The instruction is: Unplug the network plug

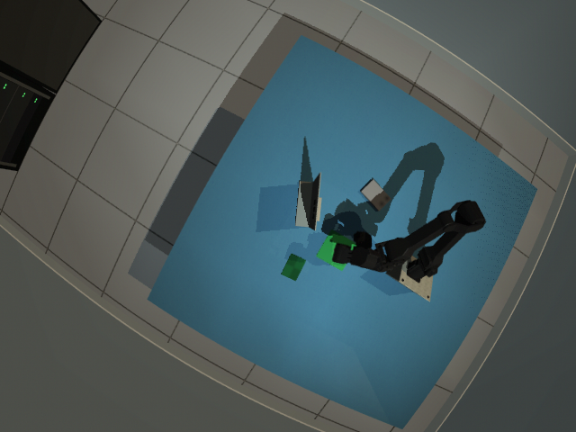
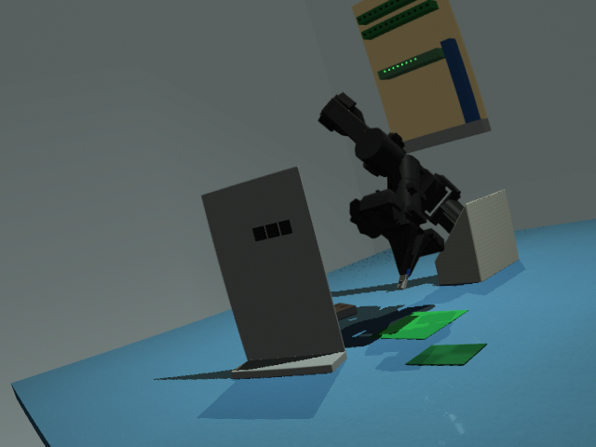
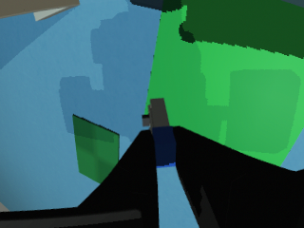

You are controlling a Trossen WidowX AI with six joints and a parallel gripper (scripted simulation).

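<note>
Right now the bright green square is 10 mm behind my gripper tip and 80 mm below it. The rest, counted from my gripper tip: grey plate 30 mm behind, 260 mm to the right, 80 mm below; upright panel 170 mm ahead, 80 mm to the right, 40 mm above; network plug right at my gripper tip.
</note>
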